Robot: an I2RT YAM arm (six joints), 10 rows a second.
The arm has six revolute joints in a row. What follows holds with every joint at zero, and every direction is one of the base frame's. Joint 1 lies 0.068 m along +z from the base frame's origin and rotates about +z. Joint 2 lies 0.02 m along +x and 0.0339 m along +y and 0.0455 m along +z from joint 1 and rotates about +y. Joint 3 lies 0.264 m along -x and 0.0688 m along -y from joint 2 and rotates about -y. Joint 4 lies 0.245 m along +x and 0.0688 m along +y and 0.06 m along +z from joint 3 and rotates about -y. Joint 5 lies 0.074 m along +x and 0.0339 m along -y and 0.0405 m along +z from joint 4 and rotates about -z. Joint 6 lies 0.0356 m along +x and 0.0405 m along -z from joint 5 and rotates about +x. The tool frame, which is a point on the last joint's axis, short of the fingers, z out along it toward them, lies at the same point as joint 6; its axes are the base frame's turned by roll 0, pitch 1.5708 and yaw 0 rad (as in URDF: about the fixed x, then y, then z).
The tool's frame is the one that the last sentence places.
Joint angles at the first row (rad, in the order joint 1, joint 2, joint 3, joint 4, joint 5, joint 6):
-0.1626 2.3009 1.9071 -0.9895 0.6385 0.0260
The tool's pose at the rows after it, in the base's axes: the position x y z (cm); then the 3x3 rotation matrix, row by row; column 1 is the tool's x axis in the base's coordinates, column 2 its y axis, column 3 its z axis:
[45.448, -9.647, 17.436], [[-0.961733, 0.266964, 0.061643], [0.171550, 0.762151, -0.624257], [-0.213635, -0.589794, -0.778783]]
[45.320, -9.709, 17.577], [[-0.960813, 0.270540, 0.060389], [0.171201, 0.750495, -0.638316], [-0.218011, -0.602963, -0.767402]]
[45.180, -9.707, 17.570], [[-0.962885, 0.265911, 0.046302], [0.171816, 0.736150, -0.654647], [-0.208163, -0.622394, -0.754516]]
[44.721, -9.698, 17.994], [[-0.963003, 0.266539, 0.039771], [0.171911, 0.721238, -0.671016], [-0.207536, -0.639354, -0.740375]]
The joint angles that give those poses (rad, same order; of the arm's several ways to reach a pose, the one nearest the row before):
-0.1627 2.2897 1.8997 -0.9758 0.6511 0.0170
-0.1634 2.2822 1.8908 -0.9696 0.6687 0.0161
-0.1624 2.2818 1.8887 -0.9795 0.6926 0.0180
-0.1625 2.2603 1.8676 -0.9810 0.7152 0.0183

